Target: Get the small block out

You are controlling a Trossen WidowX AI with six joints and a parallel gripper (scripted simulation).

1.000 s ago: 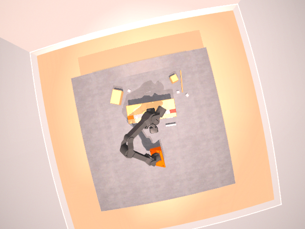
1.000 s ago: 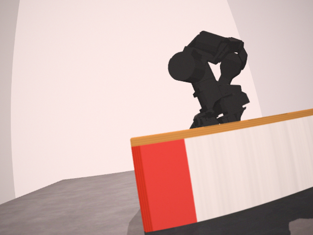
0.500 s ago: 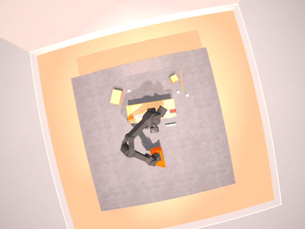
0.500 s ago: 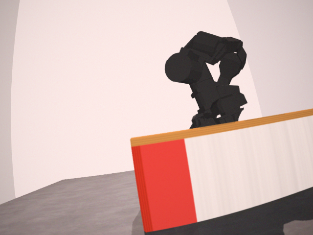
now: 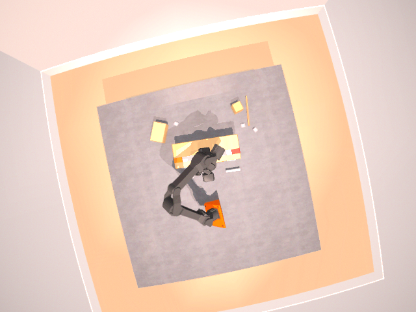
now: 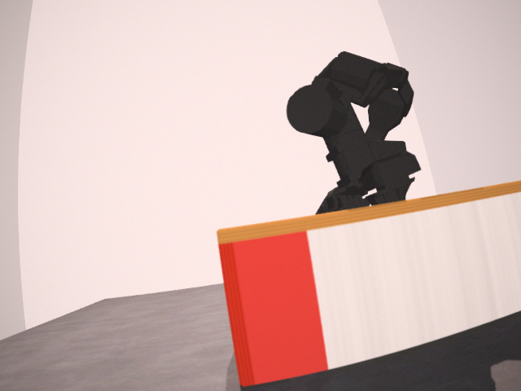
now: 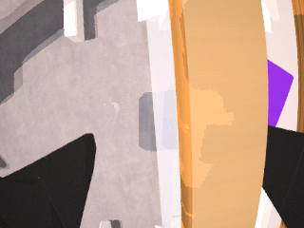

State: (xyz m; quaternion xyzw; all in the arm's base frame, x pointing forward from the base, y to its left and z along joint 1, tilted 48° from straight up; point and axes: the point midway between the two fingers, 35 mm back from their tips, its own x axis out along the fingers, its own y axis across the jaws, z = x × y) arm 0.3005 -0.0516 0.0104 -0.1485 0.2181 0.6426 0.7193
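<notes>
My gripper tip is now 6 cm short of the purple block and 1 cm to the right of it. Also, from my gripper tip: thin orange stick: 25 cm ahead, 37 cm to the right, 8 cm below; clear-fronted box: 3 cm ahead, 3 cm to the right, 2 cm below.
</notes>
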